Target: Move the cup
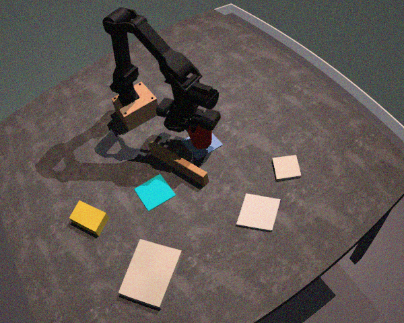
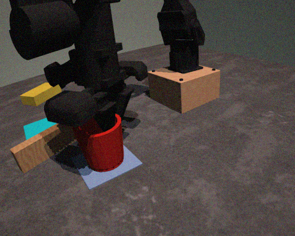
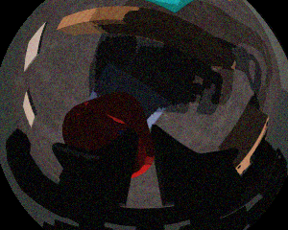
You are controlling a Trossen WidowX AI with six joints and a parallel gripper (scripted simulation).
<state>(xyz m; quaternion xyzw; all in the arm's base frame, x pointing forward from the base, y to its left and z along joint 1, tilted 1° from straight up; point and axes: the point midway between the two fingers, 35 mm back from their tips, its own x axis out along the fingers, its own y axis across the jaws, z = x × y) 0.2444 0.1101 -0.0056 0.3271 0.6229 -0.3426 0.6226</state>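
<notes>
The cyan pad is 11 cm ahead of my gripper tip, 19 cm to the right of it and 4 cm below it. Also, from my gripper tip: yellow block: 9 cm ahead, 41 cm to the right, 2 cm below; then wooden bar: 7 cm ahead, 9 cm to the right, 2 cm below; then red cup: 3 cm ahead, 2 cm to the left.
</notes>
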